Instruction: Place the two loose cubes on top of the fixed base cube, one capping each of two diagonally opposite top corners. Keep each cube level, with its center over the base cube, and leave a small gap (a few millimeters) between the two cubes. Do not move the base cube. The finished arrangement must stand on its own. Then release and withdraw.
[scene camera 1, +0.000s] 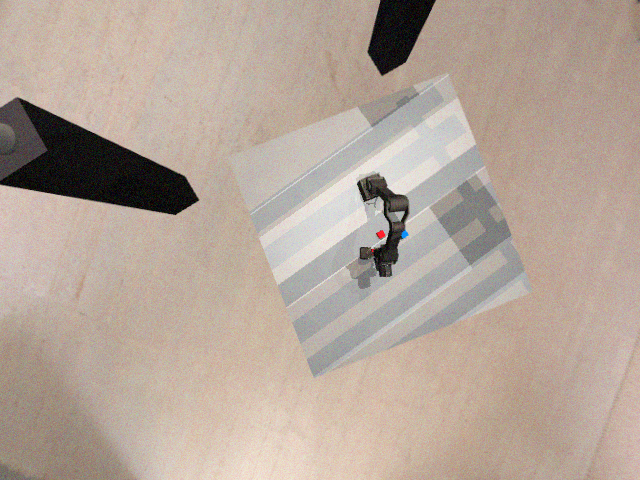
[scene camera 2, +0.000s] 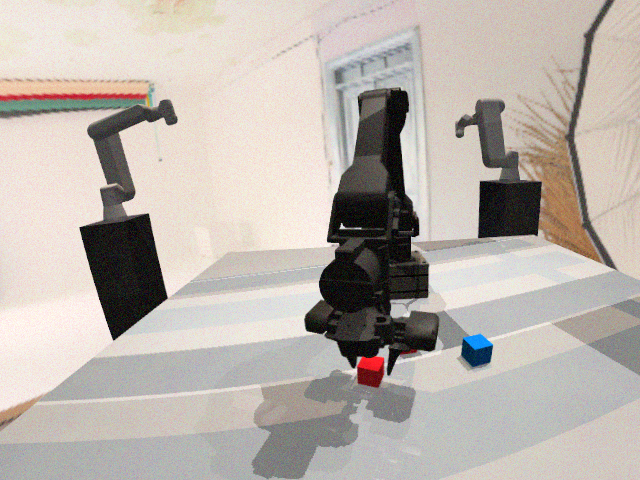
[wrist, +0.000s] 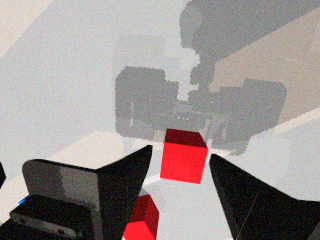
Labels:
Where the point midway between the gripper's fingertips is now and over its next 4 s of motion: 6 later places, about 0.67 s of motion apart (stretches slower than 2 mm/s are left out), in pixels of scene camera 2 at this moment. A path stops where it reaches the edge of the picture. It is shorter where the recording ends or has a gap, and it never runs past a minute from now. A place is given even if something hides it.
My gripper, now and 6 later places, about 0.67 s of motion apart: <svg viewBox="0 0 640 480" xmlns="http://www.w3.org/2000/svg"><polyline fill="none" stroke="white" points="371,370 370,358 370,322 394,311 434,313 463,313 482,311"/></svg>

